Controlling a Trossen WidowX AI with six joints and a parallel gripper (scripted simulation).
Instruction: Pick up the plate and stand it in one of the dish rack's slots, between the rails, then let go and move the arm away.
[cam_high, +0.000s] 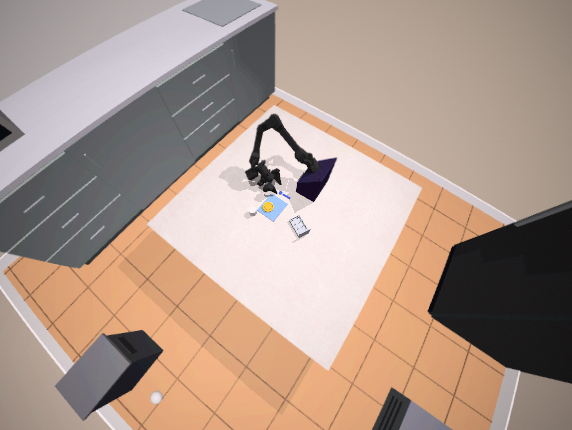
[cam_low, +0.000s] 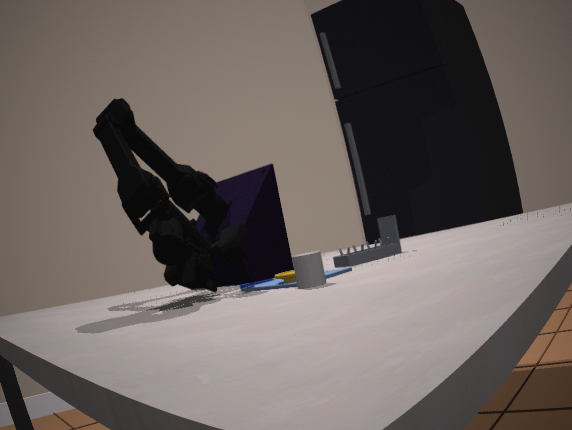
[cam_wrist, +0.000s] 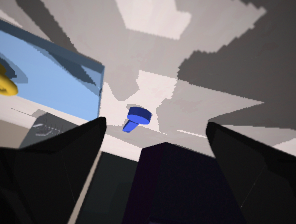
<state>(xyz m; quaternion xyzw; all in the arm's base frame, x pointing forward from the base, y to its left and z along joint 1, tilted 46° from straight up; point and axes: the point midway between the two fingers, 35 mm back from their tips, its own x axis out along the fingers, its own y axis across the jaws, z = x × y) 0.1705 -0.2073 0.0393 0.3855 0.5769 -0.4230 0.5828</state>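
My gripper tip is now 40 mm to the right of the blue spoon, 10 mm short of it and 10 mm above it. From my gripper tip the other things lie so: yellow plate: 150 mm ahead, 10 mm to the left; grey dish rack: 240 mm to the left, 140 mm ahead, 10 mm above; pale cup: 230 mm ahead, 40 mm to the right, 10 mm above.
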